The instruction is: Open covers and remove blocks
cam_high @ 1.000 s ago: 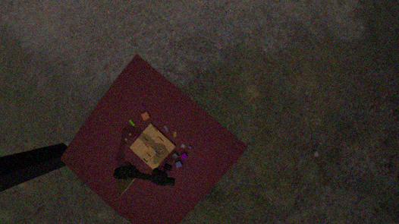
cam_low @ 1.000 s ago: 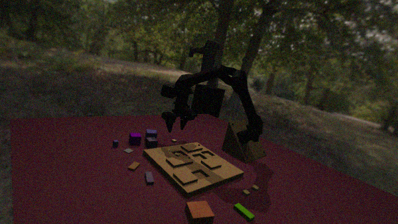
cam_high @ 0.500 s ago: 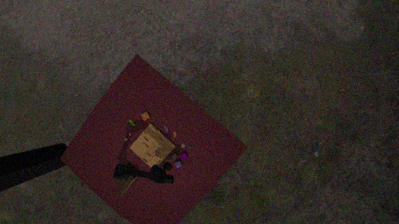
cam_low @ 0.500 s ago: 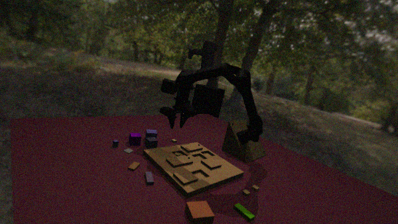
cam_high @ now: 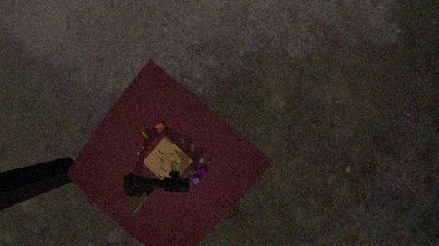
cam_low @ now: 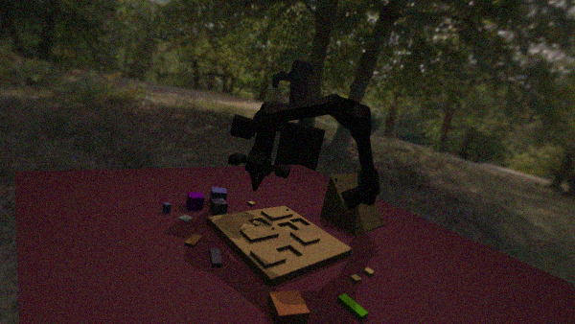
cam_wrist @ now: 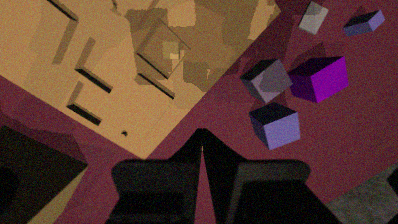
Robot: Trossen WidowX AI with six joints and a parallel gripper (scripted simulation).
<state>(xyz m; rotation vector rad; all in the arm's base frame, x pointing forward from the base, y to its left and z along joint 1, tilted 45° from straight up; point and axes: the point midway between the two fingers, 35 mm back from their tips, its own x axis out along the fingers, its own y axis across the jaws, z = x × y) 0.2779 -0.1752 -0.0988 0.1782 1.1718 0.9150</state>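
My gripper tip is 90 mm short of the dark block, 60 mm above it and 50 mm to the left of it. Also, from my gripper tip: magenta cube 130 mm ahead, 120 mm to the right, 60 mm below; flat orange tile 240 mm ahead, 80 mm below, 50 mm to the left; grey bar 240 mm ahead, 140 mm to the left, 80 mm below.
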